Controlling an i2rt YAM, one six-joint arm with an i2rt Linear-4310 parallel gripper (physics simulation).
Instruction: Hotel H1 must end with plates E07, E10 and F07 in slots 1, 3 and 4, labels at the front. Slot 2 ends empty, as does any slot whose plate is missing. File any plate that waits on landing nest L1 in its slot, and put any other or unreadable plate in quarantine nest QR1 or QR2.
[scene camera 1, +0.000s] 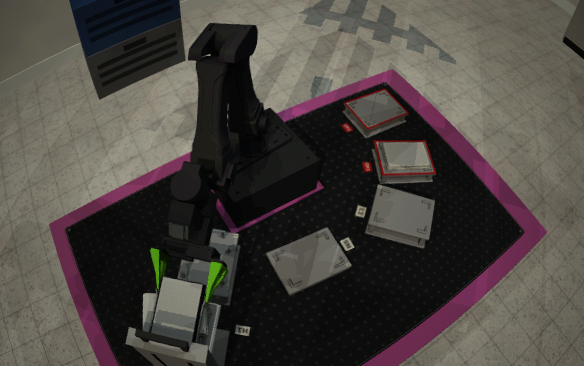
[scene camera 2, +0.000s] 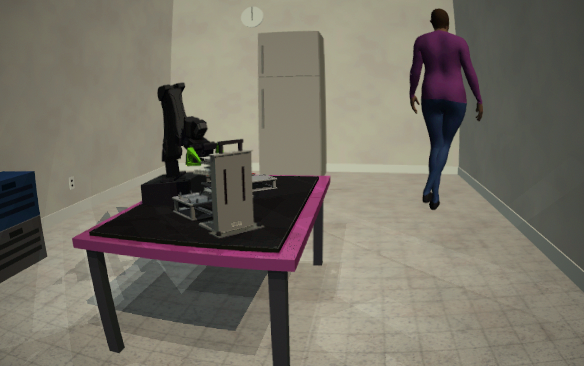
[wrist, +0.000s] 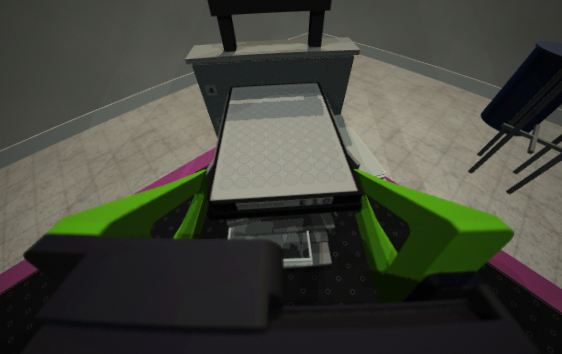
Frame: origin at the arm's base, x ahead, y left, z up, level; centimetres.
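Where they show: gripper, fingertip midpoint: (scene camera 1: 182, 296) (wrist: 280, 177); arm's base, origin of the base link: (scene camera 1: 253, 150) (scene camera 2: 173, 177).
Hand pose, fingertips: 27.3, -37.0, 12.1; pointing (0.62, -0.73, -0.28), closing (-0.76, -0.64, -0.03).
Things, the pixels of their centre, and the offset from my fingertips, as dx, dy, dz.
- Hotel H1, body centre: (wrist: 279, 163) (scene camera 1: 181, 341) (scene camera 2: 225, 184) +5.0, -5.5, -6.7
- white-topped plate marked E10, body centre: (wrist: 278, 132) (scene camera 1: 177, 310) +2.3, -2.6, +1.0
- Landing nest L1, body centre: (scene camera 1: 401, 216) (scene camera 2: 255, 182) +7.6, +56.4, -18.6
- red-rimmed quarantine nest, body centre: (scene camera 1: 376, 111) -22.4, +78.3, -19.1
- pale plate, body centre: (scene camera 1: 406, 155) -4.2, +70.9, -16.7
- low bare nest, body centre: (scene camera 1: 309, 260) +1.1, +31.2, -20.5
- grey nest with small posts, body centre: (scene camera 1: 208, 264) (scene camera 2: 194, 204) -10.9, +11.2, -17.6
Hotel H1 (scene camera 1: 197, 354) (scene camera 2: 233, 200) (wrist: 275, 70) stands at the mat's near left in scene camera 1, a handle on top. A white-topped plate marked E10 (scene camera 1: 175, 312) (wrist: 287, 145) lies level at the hotel, below the slot label 4 on its back wall; its label faces the wrist camera. My gripper (scene camera 1: 182, 295) (wrist: 280, 177) is shut on plate E10, one green finger against each side. Lower slots are mostly hidden. Landing nest L1 (scene camera 1: 400, 215) holds no plate. One red-rimmed quarantine nest (scene camera 1: 376, 107) is bare; the other (scene camera 1: 379, 159) bears a pale plate (scene camera 1: 405, 153). Their tags are unreadable.
A low bare nest (scene camera 1: 310, 260) lies mid-mat. Another grey nest with small posts (scene camera 1: 227, 267) stands beside the hotel, partly under the arm. The arm's black base (scene camera 1: 275, 172) is behind them. A person (scene camera 2: 442, 70) is in the room beyond the table.
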